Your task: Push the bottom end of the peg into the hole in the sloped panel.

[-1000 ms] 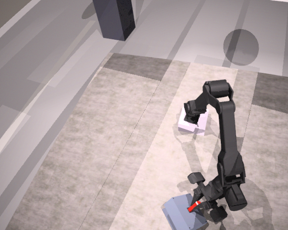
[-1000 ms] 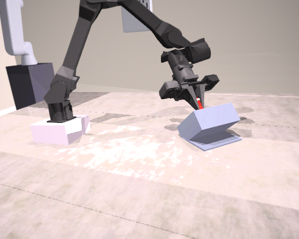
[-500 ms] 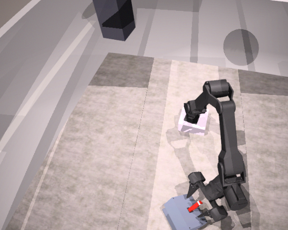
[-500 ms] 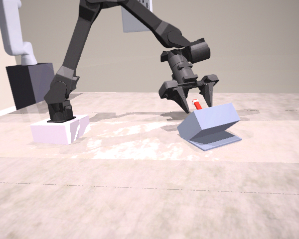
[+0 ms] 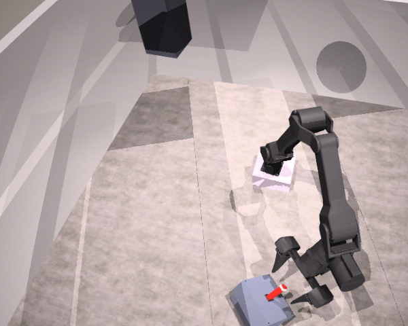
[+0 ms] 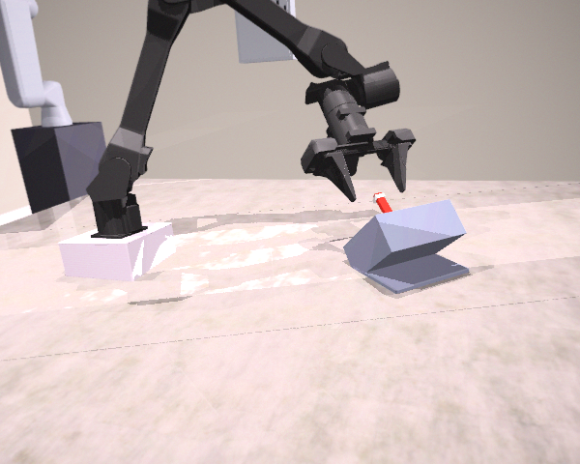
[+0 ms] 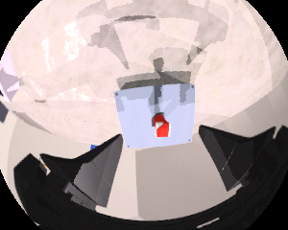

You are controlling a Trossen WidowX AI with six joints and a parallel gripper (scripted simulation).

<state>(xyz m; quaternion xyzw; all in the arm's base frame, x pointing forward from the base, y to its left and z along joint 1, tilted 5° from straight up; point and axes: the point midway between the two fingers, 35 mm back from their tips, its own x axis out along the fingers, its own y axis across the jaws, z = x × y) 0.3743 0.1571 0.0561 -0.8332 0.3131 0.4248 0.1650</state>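
Right now the red peg is 20 mm below my gripper tip, 10 mm to the right of it and 10 mm ahead of it. Also, from my gripper tip: grey-blue sloped panel (60 mm below, 40 mm to the right, 40 mm ahead).
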